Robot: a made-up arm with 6 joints. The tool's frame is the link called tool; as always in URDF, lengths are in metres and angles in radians. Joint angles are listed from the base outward. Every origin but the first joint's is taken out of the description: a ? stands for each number. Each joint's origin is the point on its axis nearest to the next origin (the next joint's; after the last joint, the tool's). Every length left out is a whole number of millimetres.
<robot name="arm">
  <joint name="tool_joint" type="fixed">
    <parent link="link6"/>
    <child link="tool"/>
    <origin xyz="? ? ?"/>
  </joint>
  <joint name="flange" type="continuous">
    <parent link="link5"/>
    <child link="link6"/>
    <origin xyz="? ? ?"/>
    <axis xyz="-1 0 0"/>
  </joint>
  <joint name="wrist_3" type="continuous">
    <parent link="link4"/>
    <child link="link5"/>
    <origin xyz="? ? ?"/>
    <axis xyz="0 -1 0"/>
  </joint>
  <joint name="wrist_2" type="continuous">
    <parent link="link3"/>
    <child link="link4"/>
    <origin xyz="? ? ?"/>
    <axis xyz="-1 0 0"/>
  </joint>
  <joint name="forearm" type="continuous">
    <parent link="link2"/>
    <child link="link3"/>
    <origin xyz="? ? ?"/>
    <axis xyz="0 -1 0"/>
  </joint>
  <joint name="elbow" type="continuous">
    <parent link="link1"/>
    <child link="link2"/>
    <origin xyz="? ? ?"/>
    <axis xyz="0 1 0"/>
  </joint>
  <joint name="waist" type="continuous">
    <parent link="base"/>
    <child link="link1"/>
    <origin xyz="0 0 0.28"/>
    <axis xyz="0 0 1"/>
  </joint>
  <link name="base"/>
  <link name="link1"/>
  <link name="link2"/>
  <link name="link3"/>
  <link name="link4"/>
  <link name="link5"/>
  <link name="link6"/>
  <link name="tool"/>
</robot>
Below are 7 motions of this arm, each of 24 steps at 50 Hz.
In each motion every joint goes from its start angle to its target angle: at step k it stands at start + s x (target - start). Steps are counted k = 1, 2, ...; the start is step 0. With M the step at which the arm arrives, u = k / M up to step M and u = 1 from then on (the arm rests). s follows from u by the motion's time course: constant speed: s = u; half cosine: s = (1 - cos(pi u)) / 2; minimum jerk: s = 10 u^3 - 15 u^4 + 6 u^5.
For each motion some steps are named. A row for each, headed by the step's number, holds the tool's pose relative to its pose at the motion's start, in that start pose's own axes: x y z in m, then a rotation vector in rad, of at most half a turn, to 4 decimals.
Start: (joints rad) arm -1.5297 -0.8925 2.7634 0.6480 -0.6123 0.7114
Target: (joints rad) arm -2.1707 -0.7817 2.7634 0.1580 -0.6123 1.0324
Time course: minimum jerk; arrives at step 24
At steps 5, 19, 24:
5: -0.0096 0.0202 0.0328 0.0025 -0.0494 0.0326
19: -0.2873 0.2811 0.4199 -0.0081 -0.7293 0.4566
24: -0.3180 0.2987 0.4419 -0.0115 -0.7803 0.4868

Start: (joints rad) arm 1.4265 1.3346 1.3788 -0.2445 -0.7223 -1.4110
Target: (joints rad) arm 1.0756 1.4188 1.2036 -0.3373 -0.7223 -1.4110
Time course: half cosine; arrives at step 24
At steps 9, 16, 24:
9: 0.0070 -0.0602 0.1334 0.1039 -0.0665 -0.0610
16: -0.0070 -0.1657 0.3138 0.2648 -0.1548 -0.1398
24: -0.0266 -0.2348 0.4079 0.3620 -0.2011 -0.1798

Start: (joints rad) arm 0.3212 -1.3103 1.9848 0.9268 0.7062 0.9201
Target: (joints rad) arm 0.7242 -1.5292 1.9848 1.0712 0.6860 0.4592
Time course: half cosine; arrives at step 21
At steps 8, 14, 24:
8: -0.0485 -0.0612 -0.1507 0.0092 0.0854 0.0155
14: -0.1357 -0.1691 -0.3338 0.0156 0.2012 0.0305
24: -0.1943 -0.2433 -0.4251 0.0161 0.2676 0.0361

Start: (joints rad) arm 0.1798 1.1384 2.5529 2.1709 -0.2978 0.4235
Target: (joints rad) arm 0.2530 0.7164 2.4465 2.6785 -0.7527 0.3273
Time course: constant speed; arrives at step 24
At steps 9, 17, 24:
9: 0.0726 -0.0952 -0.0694 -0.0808 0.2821 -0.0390
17: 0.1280 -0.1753 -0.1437 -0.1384 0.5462 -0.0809
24: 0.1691 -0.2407 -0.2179 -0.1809 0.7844 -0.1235

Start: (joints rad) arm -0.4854 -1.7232 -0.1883 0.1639 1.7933 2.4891
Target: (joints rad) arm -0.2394 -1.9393 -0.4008 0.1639 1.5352 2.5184
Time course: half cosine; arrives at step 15
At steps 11, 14, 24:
11: -0.0556 0.0094 -0.1584 -0.0414 -0.0464 0.2902
14: -0.0699 0.0085 -0.1859 -0.0442 -0.0552 0.3440
24: -0.0710 0.0084 -0.1878 -0.0443 -0.0558 0.3478

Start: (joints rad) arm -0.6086 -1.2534 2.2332 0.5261 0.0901 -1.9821
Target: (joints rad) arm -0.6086 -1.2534 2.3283 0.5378 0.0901 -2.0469
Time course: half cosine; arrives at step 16
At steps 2, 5, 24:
2: 0.0000 0.0022 0.0002 0.0019 -0.0004 0.0036
5: -0.0003 0.0131 0.0013 0.0109 -0.0020 0.0209
24: -0.0035 0.0589 0.0059 0.0488 -0.0073 0.0942

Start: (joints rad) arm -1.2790 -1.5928 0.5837 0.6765 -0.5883 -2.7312
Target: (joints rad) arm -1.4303 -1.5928 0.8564 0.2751 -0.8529 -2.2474
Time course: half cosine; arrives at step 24
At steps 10, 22, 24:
10: -0.0447 0.0155 -0.0534 -0.0783 0.0227 -0.0316
22: -0.1273 0.0247 -0.1426 -0.2407 0.1170 -0.1110
24: -0.1297 0.0246 -0.1451 -0.2459 0.1206 -0.1134

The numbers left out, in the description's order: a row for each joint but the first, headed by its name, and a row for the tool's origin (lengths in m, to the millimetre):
tool: 0 0 0
flange: 0 0 0
wrist_3: 0 -0.11 0
wrist_2: 0.609 0 0
forearm: 0 0 0.613
elbow: 0 0 0

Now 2 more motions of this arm.
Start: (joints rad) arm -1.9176 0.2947 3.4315 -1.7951 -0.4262 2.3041
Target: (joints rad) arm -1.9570 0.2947 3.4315 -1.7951 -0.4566 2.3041
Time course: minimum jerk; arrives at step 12
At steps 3, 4, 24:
3: 0.0006 0.0015 0.0008 0.0004 -0.0041 0.0059
4: 0.0012 0.0029 0.0016 0.0007 -0.0084 0.0119
24: 0.0056 0.0141 0.0076 0.0036 -0.0401 0.0565

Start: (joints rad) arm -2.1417 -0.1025 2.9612 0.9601 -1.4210 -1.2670
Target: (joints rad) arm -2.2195 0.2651 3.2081 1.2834 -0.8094 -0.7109
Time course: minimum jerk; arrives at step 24
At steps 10, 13, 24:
10: -0.0166 -0.0564 -0.0578 -0.2691 -0.1741 0.1577
13: -0.0290 -0.0965 -0.0920 -0.4579 -0.3014 0.2509
24: -0.0539 -0.1737 -0.1447 -0.8143 -0.5569 0.3975

